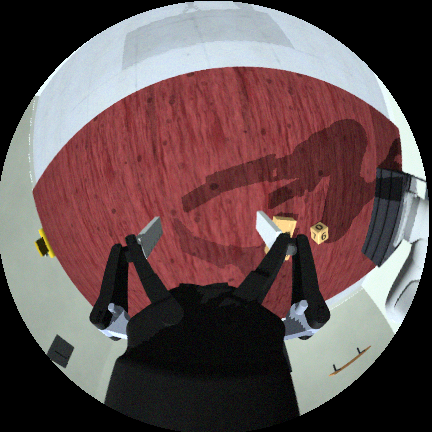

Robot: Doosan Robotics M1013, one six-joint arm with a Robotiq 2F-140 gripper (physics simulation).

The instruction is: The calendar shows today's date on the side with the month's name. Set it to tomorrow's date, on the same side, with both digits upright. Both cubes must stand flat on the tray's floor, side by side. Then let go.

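Seen in the pictures: gripper, fingertip midpoint: [207, 222]; arm's base, link origin: [404, 214].
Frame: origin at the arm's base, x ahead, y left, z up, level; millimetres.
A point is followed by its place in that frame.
Observation:
The light wooden calendar tray [285, 224] @[x 511, y -64, z -93 mm] lies on the red table, right of centre, partly hidden behind the right finger. Small wooden patches show below that finger; whether they are tray or cube cannot be told, and no digit shows there. A loose wooden cube [319, 233] @[x 439, y -33, z -74 mm] sits on the table to the right of the tray, apart from it. It shows a 0 on top, a 6 on its right face and what looks like a 1 or 7 on its left face. My gripper [207, 222] @[x 641, y -116, z -63 mm] is wide open and empty, with the tray and the cube to its right.
The red wood table [200, 130] @[x 620, y -248, z -103 mm] carries the arm's dark shadow. The robot's ribbed dark and white base [387, 215] @[x 146, y -16, z -35 mm] stands at the right edge. A yellow object [44, 244] is at the left edge. A dark box [61, 351] and a wooden bar [351, 361] show beyond the table.

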